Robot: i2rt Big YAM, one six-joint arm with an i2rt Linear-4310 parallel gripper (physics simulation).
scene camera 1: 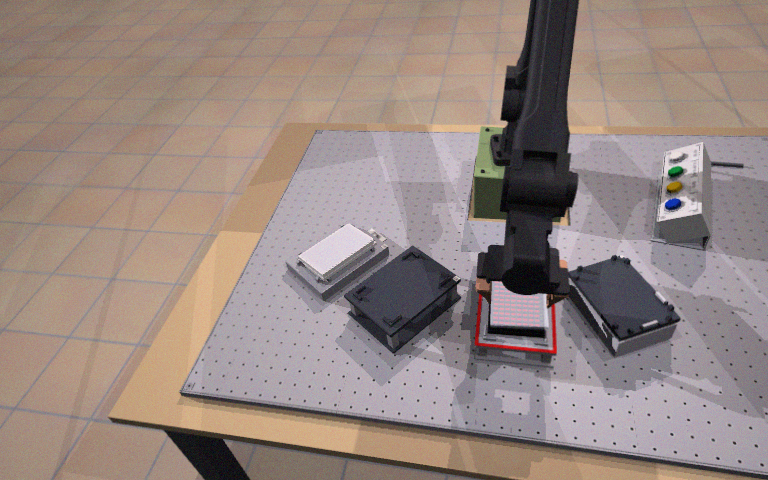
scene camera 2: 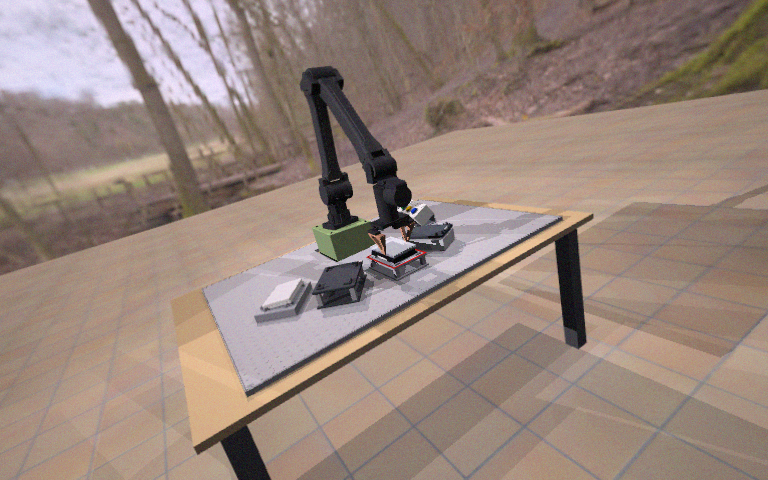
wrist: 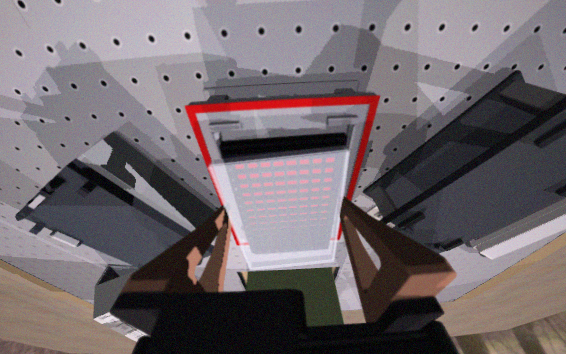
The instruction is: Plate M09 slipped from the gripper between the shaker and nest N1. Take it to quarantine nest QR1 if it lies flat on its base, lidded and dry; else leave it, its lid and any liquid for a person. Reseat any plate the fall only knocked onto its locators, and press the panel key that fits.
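Pixels of known places: gripper, fingertip midpoint: (scene camera 1: 518,303) (scene camera 2: 395,249) (wrist: 284,205); arm's base, link origin: (scene camera 2: 340,224).
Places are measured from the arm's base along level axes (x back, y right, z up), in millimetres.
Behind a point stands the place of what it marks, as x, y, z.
Observation:
My gripper (scene camera 1: 520,291) @(-362, 61, -33) (scene camera 2: 393,243) @(-362, 61, -33) (wrist: 284,205) @(-362, 61, -33) is shut on plate M09 (scene camera 1: 517,310) @(-381, 65, -26) (scene camera 2: 397,248) @(-378, 66, -27) (wrist: 285,200) @(-375, 64, -26), a clear-lidded well plate with rows of pink wells, held level by its long sides. It is low over the red-framed quarantine nest (scene camera 1: 515,348) @(-432, 74, -54) (scene camera 2: 382,262) @(-349, 113, -56) (wrist: 281,104) @(-431, 74, -53), inside the red outline. I cannot tell whether it rests on the nest. The nest's dark inside shows past the plate's far edge in the wrist view.
A white lidded plate (scene camera 1: 336,250) @(-200, 372, -51) (scene camera 2: 282,293) @(-205, 381, -51) sits on a grey nest (scene camera 1: 311,280) @(-255, 417, -70) at the left. A black shaker (scene camera 1: 403,290) @(-316, 244, -41) (scene camera 2: 340,281) @(-347, 268, -42) stands between it and the red nest. Another black unit (scene camera 1: 601,286) @(-331, -76, -39) (scene camera 2: 432,231) @(-374, -98, -39), the key panel (scene camera 2: 419,212) @(-190, -237, -32) and the green arm base (scene camera 1: 488,176) @(-73, 75, 1) (scene camera 2: 341,240) @(-78, 66, -33) are close by.

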